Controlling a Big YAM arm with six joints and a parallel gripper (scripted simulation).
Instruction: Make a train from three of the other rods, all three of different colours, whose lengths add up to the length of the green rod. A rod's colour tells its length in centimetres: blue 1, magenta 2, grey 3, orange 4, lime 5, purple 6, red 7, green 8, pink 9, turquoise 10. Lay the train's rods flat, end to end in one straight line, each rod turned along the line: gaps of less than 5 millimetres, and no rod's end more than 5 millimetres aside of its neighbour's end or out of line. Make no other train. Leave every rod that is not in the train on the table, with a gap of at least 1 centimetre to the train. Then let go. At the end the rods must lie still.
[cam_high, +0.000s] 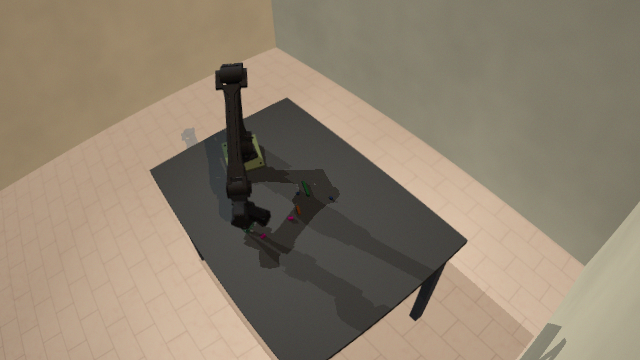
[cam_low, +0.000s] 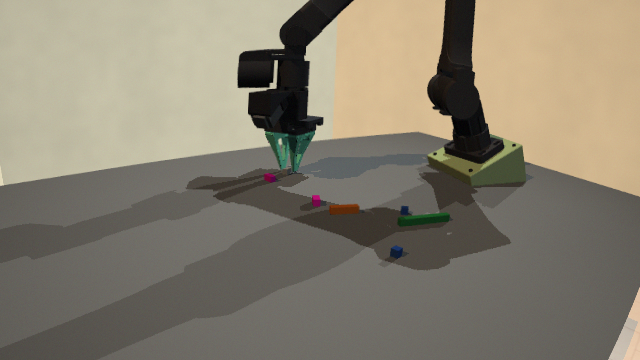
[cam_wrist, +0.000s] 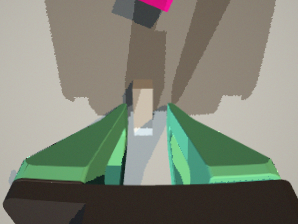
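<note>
My gripper is now 10 mm above the grey rod. The rest, counted from my hand: magenta rod: 170 mm to the left, 20 mm ahead, 10 mm below; then orange rod: 210 mm to the left, 10 mm below; then green rod: 290 mm to the left, 90 mm behind, 10 mm below.
</note>
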